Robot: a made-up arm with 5 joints.
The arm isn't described. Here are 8 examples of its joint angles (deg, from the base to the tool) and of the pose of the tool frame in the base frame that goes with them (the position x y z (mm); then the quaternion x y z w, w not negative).
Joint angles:
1: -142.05 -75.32 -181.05 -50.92 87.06
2: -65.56 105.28 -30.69 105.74 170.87
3: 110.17 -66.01 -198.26 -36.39 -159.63
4: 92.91 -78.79 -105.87 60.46 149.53
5: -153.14 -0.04 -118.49 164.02 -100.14
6: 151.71 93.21 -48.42 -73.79 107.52
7: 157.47 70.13 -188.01 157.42 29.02
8: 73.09 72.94 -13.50 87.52 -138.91
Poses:
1: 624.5 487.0 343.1 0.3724 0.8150 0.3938 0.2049
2: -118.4 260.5 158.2 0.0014 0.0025 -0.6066 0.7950
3: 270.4 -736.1 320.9 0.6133 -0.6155 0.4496 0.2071
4: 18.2 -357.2 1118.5 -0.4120 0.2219 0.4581 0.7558
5: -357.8 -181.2 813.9 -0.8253 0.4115 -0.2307 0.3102
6: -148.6 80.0 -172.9 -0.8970 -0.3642 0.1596 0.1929
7: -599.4 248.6 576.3 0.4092 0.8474 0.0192 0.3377
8: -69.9 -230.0 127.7 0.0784 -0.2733 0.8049 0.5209
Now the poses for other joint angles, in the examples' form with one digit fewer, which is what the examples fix.
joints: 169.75 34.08 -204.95 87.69 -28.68
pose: -308 56 1162 0.120 -0.738 -0.221 0.626
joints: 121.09 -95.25 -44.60 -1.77 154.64
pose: 27 -45 1015 -0.315 0.095 0.700 0.634
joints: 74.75 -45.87 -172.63 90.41 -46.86
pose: -133 -489 1085 -0.213 -0.382 -0.873 0.217
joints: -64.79 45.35 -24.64 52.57 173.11
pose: 29 -61 -91 -0.388 -0.702 -0.349 0.484
